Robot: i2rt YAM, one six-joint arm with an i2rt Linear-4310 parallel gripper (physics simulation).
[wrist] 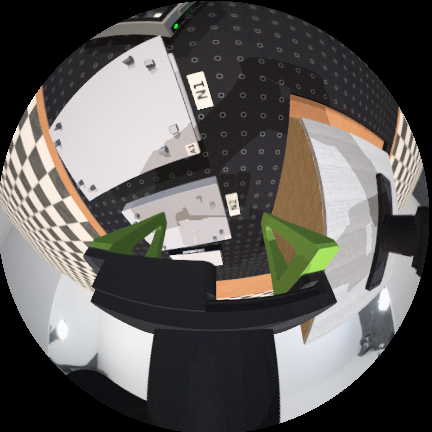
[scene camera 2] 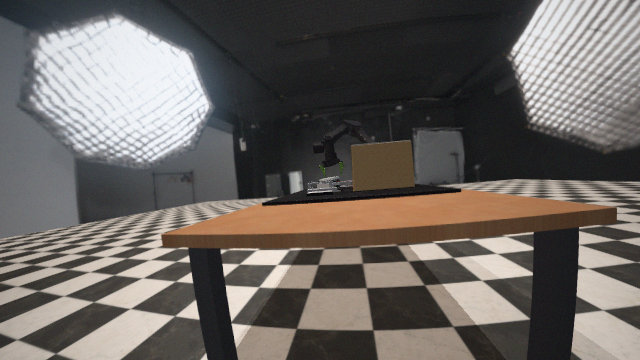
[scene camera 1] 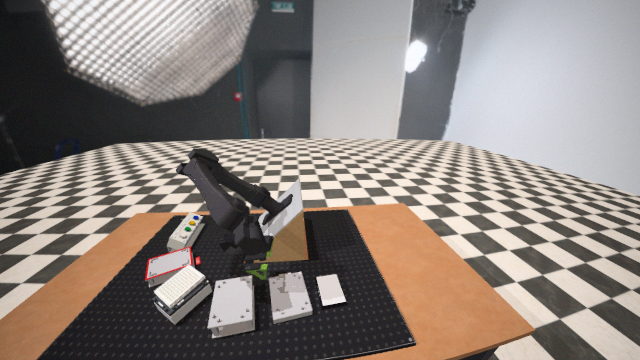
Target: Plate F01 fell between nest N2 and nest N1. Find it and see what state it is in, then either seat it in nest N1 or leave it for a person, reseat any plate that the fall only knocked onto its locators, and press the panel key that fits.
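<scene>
My gripper is open and empty, above the mat beside the nests. Nest N1, a light grey block with small corner locators, has a bare top. Nest N2 is lower, also bare, and partly behind a finger in the wrist view. No plate shows in the strip between them. A white many-welled plate lies on a grey-and-dark device; whether it sits flat is unclear. The key panel has blue, yellow, green and white keys. Which plate is F01 cannot be told.
A red-rimmed nest with a red tag stands behind the device. A white flat rectangle lies beyond N2. A wooden wedge with a slanted grey face carries the arm base, close to the gripper.
</scene>
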